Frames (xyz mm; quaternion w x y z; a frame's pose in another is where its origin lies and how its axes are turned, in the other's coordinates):
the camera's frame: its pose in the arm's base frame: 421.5 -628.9 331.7 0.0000 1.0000 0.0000 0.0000
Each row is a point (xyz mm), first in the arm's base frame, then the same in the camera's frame.
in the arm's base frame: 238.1 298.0 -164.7
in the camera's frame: -183.4 -926.9 496.4
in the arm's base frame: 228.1 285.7 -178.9
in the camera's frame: -193.4 -914.6 510.6
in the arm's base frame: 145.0 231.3 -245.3
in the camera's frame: -276.5 -860.2 577.0
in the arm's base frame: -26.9 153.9 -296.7
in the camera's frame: -448.4 -782.8 628.4
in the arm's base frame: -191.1 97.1 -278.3
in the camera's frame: -612.6 -726.0 610.0
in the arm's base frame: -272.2 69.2 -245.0
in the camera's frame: -693.7 -698.1 576.7
